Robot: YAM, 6 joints.
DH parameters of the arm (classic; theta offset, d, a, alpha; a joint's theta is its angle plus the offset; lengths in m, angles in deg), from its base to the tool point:
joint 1: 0 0.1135 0.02 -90
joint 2: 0 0 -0.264 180
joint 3: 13.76 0 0.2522 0
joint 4: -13.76 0 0.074 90
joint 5: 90 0 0 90
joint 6: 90 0.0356 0 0
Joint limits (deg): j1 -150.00..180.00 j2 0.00..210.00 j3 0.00..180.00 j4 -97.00..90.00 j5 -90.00..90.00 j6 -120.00..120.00
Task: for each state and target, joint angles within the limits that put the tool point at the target. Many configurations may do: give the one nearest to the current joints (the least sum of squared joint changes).
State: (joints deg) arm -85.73 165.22 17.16 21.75 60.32 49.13
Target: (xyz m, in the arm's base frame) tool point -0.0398 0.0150 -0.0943
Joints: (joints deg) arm -70.24 192.53 22.97 21.64 65.46 49.13
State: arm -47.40 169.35 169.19 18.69 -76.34 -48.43
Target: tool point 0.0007 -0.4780 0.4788
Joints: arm -94.17 150.81 180.00 28.04 -85.30 -48.43
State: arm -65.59 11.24 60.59 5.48 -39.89 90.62
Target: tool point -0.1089 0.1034 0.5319
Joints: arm -36.22 15.93 79.13 11.19 -32.39 90.62
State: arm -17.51 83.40 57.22 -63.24 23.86 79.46
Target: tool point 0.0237 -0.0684 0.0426
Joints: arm -55.76 114.13 16.38 -46.39 32.05 79.46
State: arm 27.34 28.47 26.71 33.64 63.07 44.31
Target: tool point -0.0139 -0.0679 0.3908
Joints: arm 49.41 0.18 36.56 38.90 70.82 44.31
